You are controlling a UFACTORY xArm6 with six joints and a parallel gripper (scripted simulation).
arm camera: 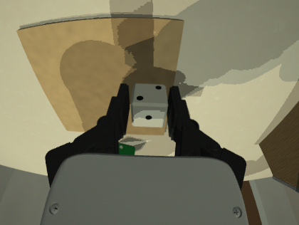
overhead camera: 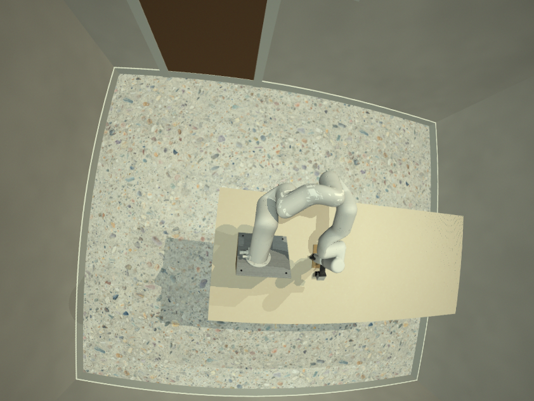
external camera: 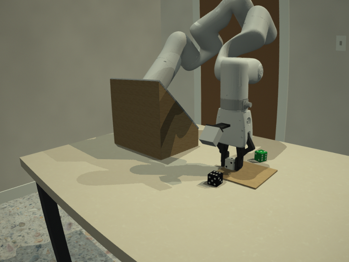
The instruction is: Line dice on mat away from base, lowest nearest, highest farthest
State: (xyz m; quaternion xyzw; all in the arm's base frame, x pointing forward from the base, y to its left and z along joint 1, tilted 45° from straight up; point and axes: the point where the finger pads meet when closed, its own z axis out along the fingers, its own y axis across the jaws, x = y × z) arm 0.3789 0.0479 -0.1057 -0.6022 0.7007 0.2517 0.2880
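The white die lies 10 mm below my hand. Also, from my hand: black die: 110 mm to the right, 10 mm below, 10 mm ahead; green die: 110 mm to the left, 50 mm ahead, 10 mm below; brown mat: 50 mm ahead, 20 mm below, 10 mm to the right.
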